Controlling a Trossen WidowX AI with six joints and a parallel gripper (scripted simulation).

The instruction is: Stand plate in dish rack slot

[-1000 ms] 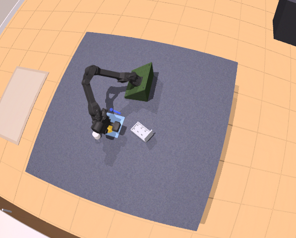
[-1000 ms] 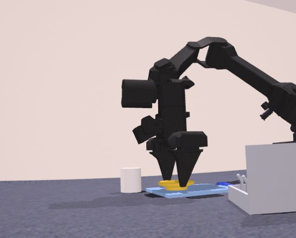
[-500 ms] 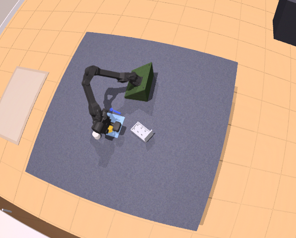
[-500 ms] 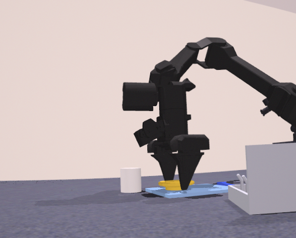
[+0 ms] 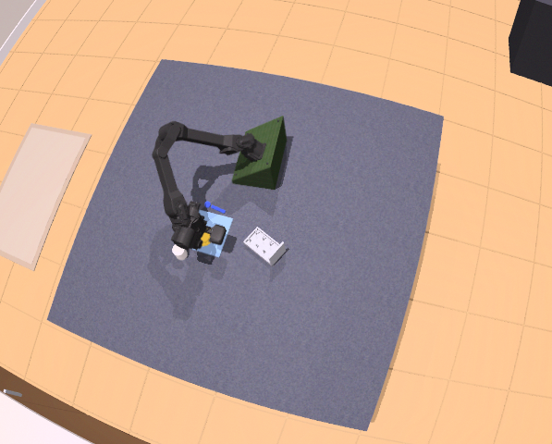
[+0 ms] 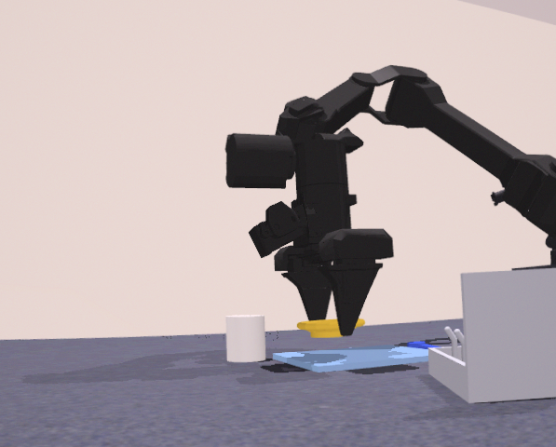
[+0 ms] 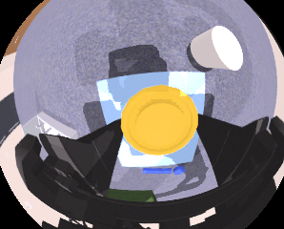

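Right now the dish rack is 3 cm behind my gripper tip, 21 cm to the left of it and 1 cm below it. From my gripper tip the other things lie so: yellow plate: 1 cm above; white cup: 7 cm ahead, 7 cm to the right; blue spoon: 13 cm behind, 1 cm to the right, 3 cm below.
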